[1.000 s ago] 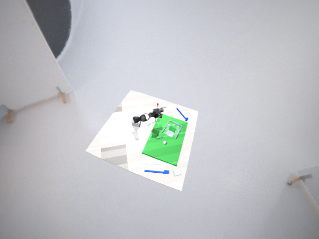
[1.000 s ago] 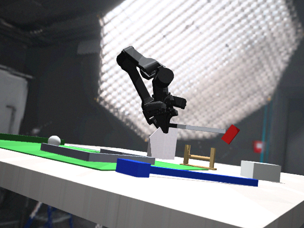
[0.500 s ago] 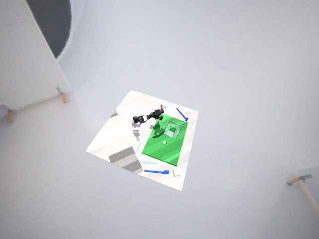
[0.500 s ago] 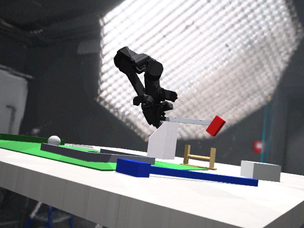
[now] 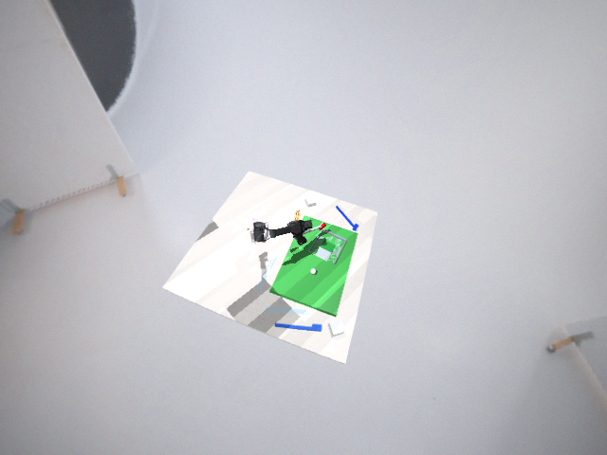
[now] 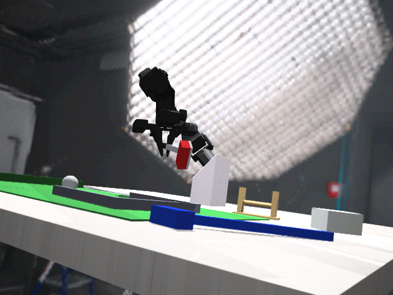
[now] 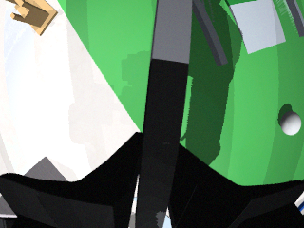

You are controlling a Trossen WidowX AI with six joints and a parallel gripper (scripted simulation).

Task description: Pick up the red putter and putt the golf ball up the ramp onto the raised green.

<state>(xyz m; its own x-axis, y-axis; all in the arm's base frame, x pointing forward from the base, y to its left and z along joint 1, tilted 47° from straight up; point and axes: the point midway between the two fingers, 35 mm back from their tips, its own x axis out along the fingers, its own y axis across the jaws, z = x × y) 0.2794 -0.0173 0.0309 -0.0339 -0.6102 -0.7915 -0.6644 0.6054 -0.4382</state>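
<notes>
Now: the red putter 80 mm ahead of my gripper tip, 80 mm to the left of it and 10 mm above it. Also, from my gripper tip: grey frame 250 mm ahead, 90 mm to the left, 130 mm below; then green mat 190 mm ahead, 70 mm to the right, 130 mm below; then white golf ball 170 mm ahead, 180 mm to the right, 110 mm below.
</notes>
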